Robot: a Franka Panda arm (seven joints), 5 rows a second.
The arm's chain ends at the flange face. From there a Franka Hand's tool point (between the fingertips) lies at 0.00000 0.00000 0.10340 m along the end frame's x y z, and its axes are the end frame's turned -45 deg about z.
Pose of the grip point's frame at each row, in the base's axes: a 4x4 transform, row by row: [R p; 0 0 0 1], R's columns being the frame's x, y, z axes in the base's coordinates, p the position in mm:
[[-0.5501, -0.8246, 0.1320, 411.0], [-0.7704, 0.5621, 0.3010, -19.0], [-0.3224, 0.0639, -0.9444, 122.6], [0, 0, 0, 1]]
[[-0.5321, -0.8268, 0.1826, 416.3], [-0.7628, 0.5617, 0.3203, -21.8], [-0.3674, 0.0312, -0.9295, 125.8], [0, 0, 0, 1]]
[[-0.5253, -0.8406, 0.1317, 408.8], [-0.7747, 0.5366, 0.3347, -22.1], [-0.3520, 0.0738, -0.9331, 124.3], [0, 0, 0, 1]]
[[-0.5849, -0.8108, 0.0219, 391.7], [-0.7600, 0.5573, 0.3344, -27.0], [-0.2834, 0.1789, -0.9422, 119.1], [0, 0, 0, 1]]
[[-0.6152, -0.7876, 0.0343, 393.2], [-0.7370, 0.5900, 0.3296, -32.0], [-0.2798, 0.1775, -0.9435, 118.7], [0, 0, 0, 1]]
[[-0.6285, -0.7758, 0.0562, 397.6], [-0.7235, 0.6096, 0.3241, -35.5], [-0.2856, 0.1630, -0.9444, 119.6], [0, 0, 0, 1]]
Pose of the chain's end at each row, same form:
[[-0.9721, -0.1941, 0.1320, 397.4], [-0.1473, 0.9422, 0.3010, -50.1], [-0.1828, 0.2732, -0.9444, 220.3], [0, 0, 0, 1]]
[[-0.9609, -0.2084, 0.1826, 397.4], [-0.1422, 0.9366, 0.3203, -54.9], [-0.2377, 0.2819, -0.9295, 221.9], [0, 0, 0, 1]]
[[-0.9658, -0.2230, 0.1317, 395.2], [-0.1684, 0.9272, 0.3347, -56.7], [-0.1967, 0.3011, -0.9331, 220.8], [0, 0, 0, 1]]
[[-0.9869, -0.1597, 0.0219, 389.4], [-0.1433, 0.9315, 0.3344, -61.6], [-0.0739, 0.3269, -0.9422, 216.5], [0, 0, 0, 1]]
[[-0.9919, -0.1219, 0.0343, 389.7], [-0.1039, 0.9383, 0.3296, -66.1], [-0.0723, 0.3234, -0.9435, 216.3], [0, 0, 0, 1]]
[[-0.9930, -0.1042, 0.0562, 391.8], [-0.0805, 0.9426, 0.3241, -69.0], [-0.0867, 0.3172, -0.9444, 217.3], [0, 0, 0, 1]]

